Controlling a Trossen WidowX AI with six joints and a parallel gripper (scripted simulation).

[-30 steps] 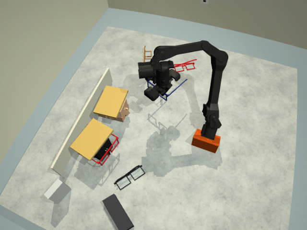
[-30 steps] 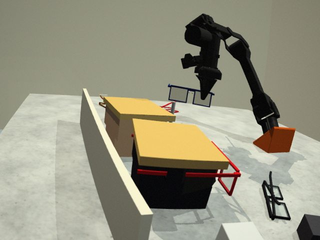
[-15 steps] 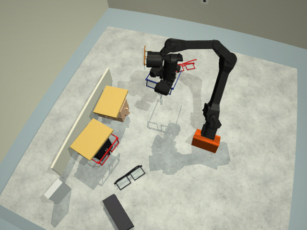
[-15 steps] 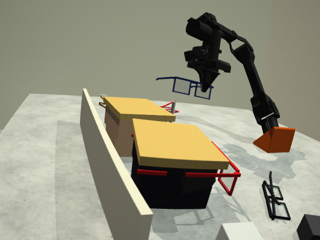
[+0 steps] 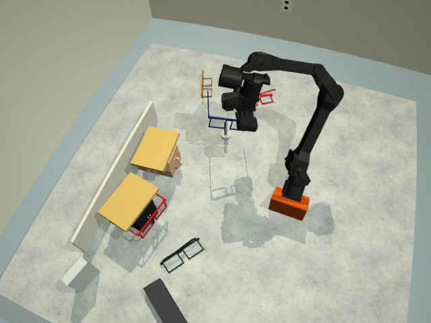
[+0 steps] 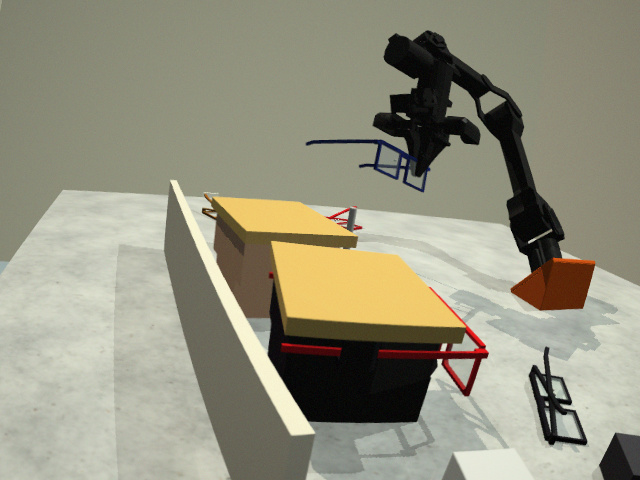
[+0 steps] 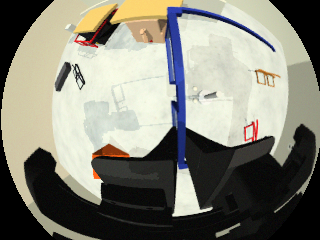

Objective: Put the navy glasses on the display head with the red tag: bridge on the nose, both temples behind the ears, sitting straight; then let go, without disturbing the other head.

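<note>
Right now my gripper tip is 220 mm short of the tan head, 150 mm to the right of it and 100 mm above it. Also, from my gripper tip: black head: 370 mm to the left, 210 mm ahead, 100 mm below; cream board: 350 mm ahead, 260 mm to the left, 100 mm below; grey post: 130 mm below, 70 mm ahead, 60 mm to the right.
</note>
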